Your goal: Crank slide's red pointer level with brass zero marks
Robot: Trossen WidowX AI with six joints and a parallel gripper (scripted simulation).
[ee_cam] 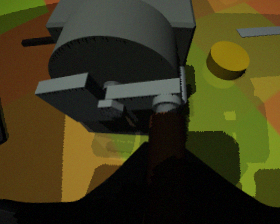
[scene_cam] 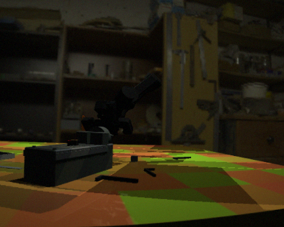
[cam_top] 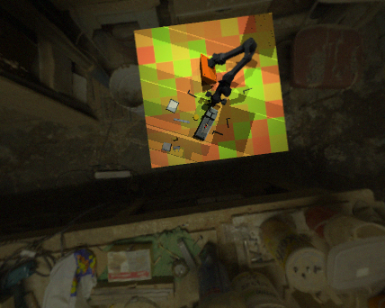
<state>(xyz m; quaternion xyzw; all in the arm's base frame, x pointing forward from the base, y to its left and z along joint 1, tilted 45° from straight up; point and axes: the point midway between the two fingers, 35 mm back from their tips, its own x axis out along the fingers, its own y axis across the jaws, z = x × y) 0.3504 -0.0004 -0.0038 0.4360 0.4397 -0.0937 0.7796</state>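
The small cube is 70 mm behind my gripper tip, 140 mm to the left of it and 60 mm below it. From my gripper tip the other things lie so: yellow disc (60 mm ahead, 150 mm to the right, 60 mm below); then brown crank handle (10 mm behind, 10 mm to the left, 30 mm above); then red pointer (170 mm ahead, 80 mm to the right, 10 mm above).
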